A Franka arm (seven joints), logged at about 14 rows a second.
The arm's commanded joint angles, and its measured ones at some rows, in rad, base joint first. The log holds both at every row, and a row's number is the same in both.
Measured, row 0: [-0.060 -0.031 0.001 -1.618 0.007 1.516 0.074]
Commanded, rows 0 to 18: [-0.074 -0.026 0.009 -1.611 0.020 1.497 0.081]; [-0.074 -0.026 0.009 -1.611 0.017 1.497 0.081]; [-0.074 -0.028 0.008 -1.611 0.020 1.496 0.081]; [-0.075 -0.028 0.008 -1.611 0.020 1.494 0.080]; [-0.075 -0.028 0.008 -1.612 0.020 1.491 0.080]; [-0.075 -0.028 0.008 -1.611 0.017 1.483 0.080]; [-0.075 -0.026 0.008 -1.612 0.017 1.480 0.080]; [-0.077 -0.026 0.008 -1.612 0.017 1.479 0.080]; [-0.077 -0.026 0.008 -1.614 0.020 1.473 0.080]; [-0.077 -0.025 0.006 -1.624 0.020 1.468 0.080]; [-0.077 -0.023 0.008 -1.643 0.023 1.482 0.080]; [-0.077 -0.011 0.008 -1.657 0.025 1.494 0.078]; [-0.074 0.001 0.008 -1.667 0.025 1.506 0.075]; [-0.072 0.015 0.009 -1.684 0.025 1.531 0.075]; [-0.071 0.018 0.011 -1.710 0.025 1.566 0.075]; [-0.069 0.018 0.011 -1.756 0.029 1.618 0.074]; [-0.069 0.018 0.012 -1.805 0.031 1.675 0.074]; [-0.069 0.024 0.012 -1.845 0.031 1.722 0.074]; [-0.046 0.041 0.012 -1.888 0.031 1.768 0.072]
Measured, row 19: [-0.061 0.041 0.008 -1.805 0.015 1.693 0.073]
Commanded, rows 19 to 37: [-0.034 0.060 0.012 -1.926 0.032 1.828 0.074]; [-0.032 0.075 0.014 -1.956 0.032 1.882 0.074]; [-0.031 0.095 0.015 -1.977 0.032 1.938 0.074]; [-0.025 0.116 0.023 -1.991 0.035 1.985 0.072]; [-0.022 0.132 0.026 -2.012 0.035 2.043 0.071]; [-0.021 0.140 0.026 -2.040 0.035 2.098 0.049]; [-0.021 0.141 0.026 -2.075 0.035 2.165 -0.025]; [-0.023 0.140 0.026 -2.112 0.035 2.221 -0.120]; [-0.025 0.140 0.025 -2.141 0.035 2.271 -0.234]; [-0.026 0.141 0.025 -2.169 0.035 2.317 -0.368]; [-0.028 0.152 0.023 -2.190 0.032 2.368 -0.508]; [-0.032 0.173 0.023 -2.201 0.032 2.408 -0.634]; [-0.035 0.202 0.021 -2.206 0.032 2.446 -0.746]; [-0.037 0.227 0.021 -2.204 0.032 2.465 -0.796]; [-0.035 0.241 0.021 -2.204 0.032 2.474 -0.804]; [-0.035 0.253 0.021 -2.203 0.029 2.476 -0.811]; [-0.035 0.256 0.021 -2.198 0.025 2.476 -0.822]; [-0.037 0.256 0.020 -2.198 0.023 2.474 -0.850]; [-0.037 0.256 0.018 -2.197 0.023 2.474 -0.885]
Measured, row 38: [-0.034 0.258 0.022 -2.208 0.019 2.473 -0.817]
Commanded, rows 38 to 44: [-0.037 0.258 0.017 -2.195 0.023 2.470 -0.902]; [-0.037 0.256 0.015 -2.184 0.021 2.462 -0.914]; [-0.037 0.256 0.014 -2.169 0.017 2.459 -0.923]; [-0.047 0.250 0.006 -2.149 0.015 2.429 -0.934]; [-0.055 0.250 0.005 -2.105 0.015 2.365 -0.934]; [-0.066 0.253 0.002 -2.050 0.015 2.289 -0.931]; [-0.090 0.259 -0.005 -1.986 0.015 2.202 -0.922]
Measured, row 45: [-0.050 0.257 0.001 -2.102 0.018 2.345 -0.906]
